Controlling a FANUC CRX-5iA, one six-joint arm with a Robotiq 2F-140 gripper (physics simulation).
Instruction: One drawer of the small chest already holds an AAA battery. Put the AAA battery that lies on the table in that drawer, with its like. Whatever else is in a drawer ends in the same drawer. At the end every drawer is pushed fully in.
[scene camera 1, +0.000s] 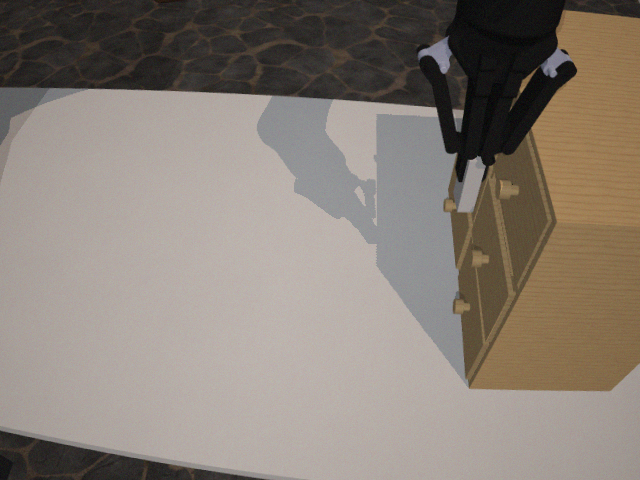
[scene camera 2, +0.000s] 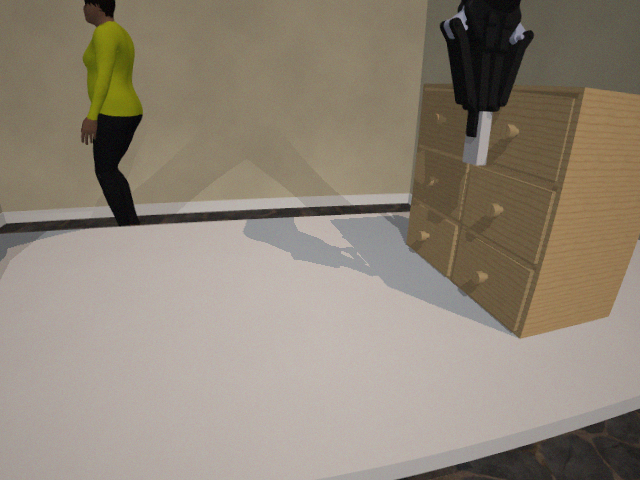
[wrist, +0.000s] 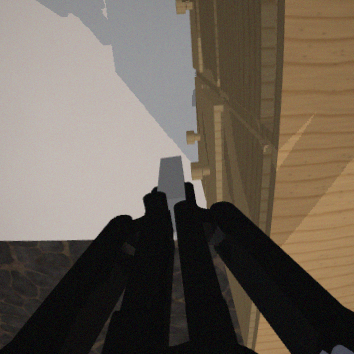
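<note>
The small chest (scene camera 1: 594, 129) (scene camera 2: 578, 217) (wrist: 320, 65) is light wood, with two columns of three drawers and round knobs. Its visible drawer fronts look flush, including the top drawer (scene camera 1: 527, 206) (scene camera 2: 542, 139) in the column nearer the scene cameras. The gripper's fingers partly cover the top row. My gripper (scene camera 1: 471, 184) (scene camera 2: 476, 139) (wrist: 172, 172) is shut and empty, its pale pads together, pointing down in front of the upper drawers, beside a top knob (scene camera 2: 511, 130). Whether it touches the front I cannot tell. No battery shows in any view; the drawers' insides are hidden.
The chest stands at the right of the white table (scene camera 1: 206, 258) (scene camera 2: 206, 335) (wrist: 60, 100). Its knobs stick out towards the left. The table's far edge and the dark stone floor (scene camera 1: 206, 46) (wrist: 40, 280) lie behind. A person in a yellow-green top (scene camera 2: 113, 67) stands beyond the table.
</note>
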